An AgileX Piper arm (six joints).
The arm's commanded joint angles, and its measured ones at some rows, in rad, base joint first. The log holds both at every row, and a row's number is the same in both.
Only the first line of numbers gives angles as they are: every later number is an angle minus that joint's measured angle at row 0.
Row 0, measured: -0.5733 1.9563 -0.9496 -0.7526 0.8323 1.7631
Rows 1 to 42, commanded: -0.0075 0.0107 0.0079 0.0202 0.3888 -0.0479; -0.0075 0.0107 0.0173 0.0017 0.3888 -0.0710; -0.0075 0.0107 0.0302 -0.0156 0.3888 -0.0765; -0.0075 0.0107 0.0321 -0.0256 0.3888 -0.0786; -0.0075 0.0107 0.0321 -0.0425 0.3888 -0.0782; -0.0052 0.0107 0.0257 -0.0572 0.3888 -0.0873; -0.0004 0.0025 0.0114 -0.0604 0.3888 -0.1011; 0.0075 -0.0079 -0.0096 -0.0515 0.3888 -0.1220; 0.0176 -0.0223 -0.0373 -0.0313 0.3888 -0.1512; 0.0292 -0.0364 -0.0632 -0.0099 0.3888 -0.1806; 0.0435 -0.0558 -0.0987 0.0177 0.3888 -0.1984; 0.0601 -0.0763 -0.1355 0.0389 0.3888 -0.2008; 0.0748 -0.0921 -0.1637 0.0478 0.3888 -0.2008; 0.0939 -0.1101 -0.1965 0.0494 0.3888 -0.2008; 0.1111 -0.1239 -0.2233 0.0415 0.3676 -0.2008; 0.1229 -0.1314 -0.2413 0.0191 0.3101 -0.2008; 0.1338 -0.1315 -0.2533 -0.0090 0.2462 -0.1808; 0.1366 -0.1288 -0.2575 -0.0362 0.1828 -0.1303; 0.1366 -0.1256 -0.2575 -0.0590 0.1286 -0.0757; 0.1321 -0.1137 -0.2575 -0.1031 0.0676 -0.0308; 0.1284 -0.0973 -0.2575 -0.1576 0.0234 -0.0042; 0.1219 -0.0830 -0.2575 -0.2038 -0.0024 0.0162; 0.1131 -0.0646 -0.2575 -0.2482 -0.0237 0.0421; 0.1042 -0.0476 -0.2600 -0.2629 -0.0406 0.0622; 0.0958 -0.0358 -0.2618 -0.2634 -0.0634 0.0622; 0.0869 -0.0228 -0.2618 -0.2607 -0.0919 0.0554; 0.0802 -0.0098 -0.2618 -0.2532 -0.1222 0.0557; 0.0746 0.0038 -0.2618 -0.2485 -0.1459 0.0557; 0.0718 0.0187 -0.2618 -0.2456 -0.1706 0.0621; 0.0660 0.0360 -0.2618 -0.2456 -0.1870 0.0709; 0.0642 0.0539 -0.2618 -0.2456 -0.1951 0.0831; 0.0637 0.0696 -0.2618 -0.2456 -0.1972 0.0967; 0.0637 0.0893 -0.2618 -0.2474 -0.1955 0.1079; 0.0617 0.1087 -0.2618 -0.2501 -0.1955 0.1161; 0.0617 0.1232 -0.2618 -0.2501 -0.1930 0.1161; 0.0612 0.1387 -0.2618 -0.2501 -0.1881 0.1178; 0.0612 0.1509 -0.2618 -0.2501 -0.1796 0.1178; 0.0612 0.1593 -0.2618 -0.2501 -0.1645 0.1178; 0.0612 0.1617 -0.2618 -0.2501 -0.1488 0.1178; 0.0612 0.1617 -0.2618 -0.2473 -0.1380 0.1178; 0.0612 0.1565 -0.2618 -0.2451 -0.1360 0.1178; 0.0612 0.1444 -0.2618 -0.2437 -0.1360 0.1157
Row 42, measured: 0.0668 0.1558 -0.2574 -0.2476 -0.1599 0.1127
